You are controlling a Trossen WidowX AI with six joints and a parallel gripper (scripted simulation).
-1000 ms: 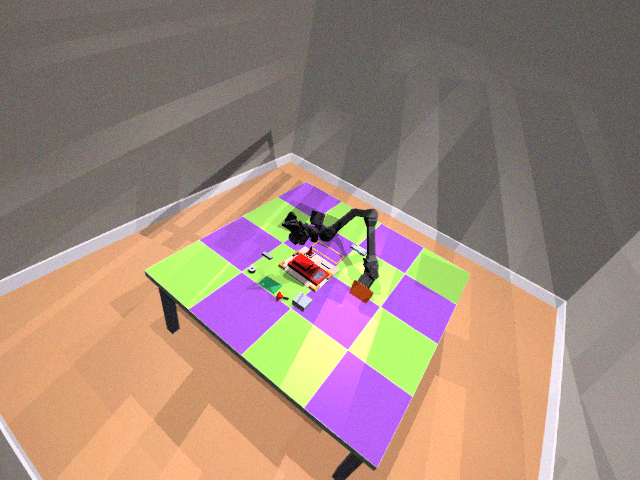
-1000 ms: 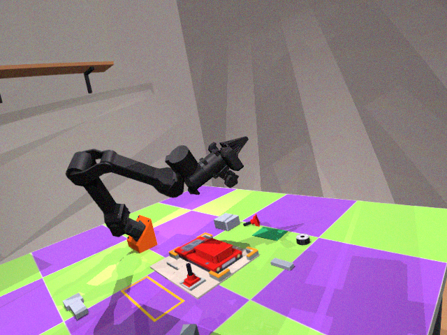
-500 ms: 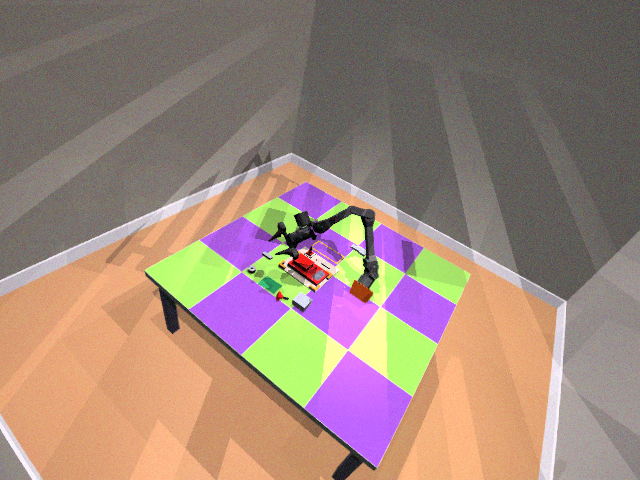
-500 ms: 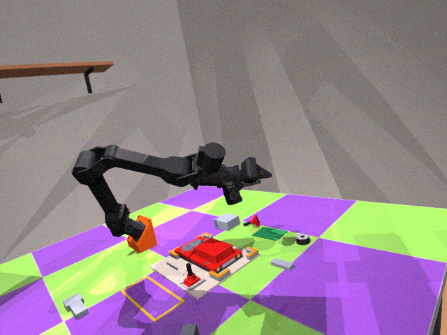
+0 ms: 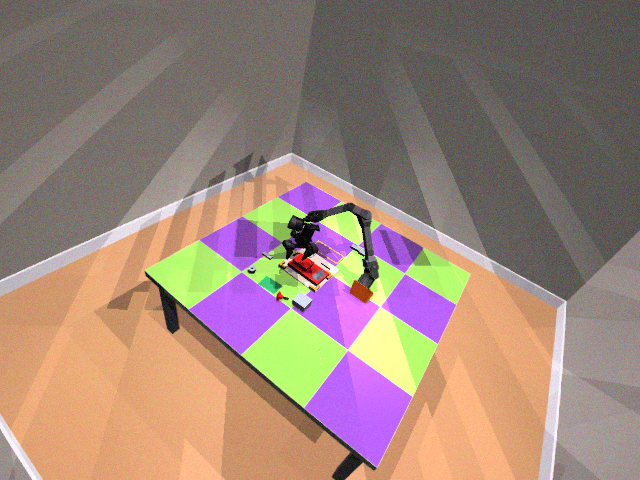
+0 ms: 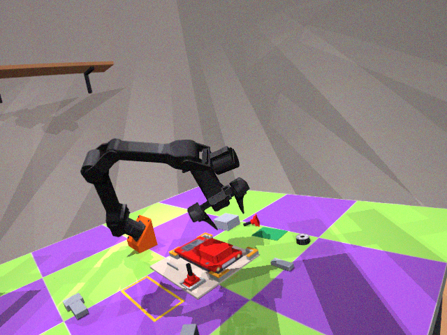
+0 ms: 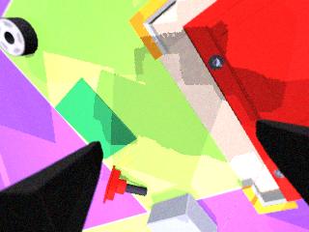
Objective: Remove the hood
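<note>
The hood lies 8 cm to the right of my gripper tip and 6 cm below it. The rest, counted from my gripper tip: green patch 14 cm to the left, 10 cm below; black ring 16 cm to the left, 13 cm ahead, 9 cm below.
</note>
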